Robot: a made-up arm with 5 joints.
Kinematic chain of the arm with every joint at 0, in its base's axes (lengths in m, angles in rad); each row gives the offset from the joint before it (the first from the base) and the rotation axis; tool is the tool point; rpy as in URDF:
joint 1: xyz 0 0 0.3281 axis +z
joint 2: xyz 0 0 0 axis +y
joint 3: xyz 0.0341 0 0.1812 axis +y
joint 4: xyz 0.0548 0 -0.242 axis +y
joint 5: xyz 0.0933 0 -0.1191 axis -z
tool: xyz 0 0 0 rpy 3.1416 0 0
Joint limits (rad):
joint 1: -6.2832..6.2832
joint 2: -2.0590..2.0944
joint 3: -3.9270..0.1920
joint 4: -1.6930..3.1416
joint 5: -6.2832..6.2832
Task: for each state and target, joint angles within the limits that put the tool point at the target. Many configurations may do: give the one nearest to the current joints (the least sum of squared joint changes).
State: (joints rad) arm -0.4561 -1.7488 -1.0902 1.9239 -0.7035
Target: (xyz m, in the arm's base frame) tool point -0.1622 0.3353 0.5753
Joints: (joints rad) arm -1.1202 -2.0391 -1.8149 1.4051 -0.7035
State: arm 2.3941 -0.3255 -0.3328 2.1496 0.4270
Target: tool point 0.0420 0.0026 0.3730
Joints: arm 3.2034 -0.0042 0.1122 2.9419 0.4270
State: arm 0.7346 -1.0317 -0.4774 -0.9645 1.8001
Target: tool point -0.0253 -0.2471 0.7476
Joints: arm 1.4688 -1.3043 -1.4673 -0.6105 1.8001
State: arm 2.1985 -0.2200 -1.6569 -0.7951 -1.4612
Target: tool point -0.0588 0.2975 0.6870
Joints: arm 1.7659 -0.0340 -1.4276 -0.8238 -1.4612
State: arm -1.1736 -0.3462 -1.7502 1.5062 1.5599
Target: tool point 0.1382 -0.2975 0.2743
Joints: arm -1.1359 0.2131 -1.2598 1.5824 1.5599
